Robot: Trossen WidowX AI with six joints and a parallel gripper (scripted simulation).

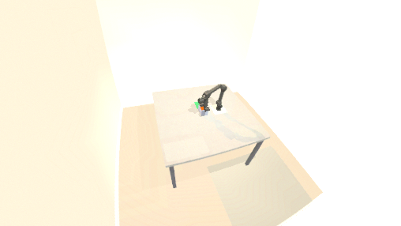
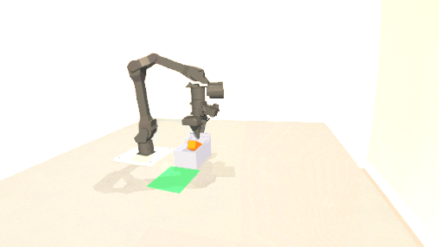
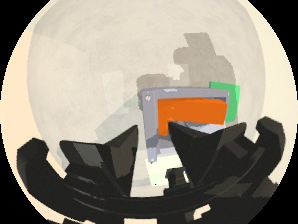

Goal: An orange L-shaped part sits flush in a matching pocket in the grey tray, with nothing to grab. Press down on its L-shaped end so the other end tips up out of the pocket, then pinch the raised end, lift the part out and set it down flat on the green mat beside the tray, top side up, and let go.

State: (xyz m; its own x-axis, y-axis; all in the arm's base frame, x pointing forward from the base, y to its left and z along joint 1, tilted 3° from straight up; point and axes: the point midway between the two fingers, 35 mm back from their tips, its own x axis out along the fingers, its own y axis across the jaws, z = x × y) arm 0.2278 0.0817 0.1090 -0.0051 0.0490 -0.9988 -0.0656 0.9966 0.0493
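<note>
The orange L-shaped part is 40 mm to the right of my gripper tip and 30 mm below it.
</note>
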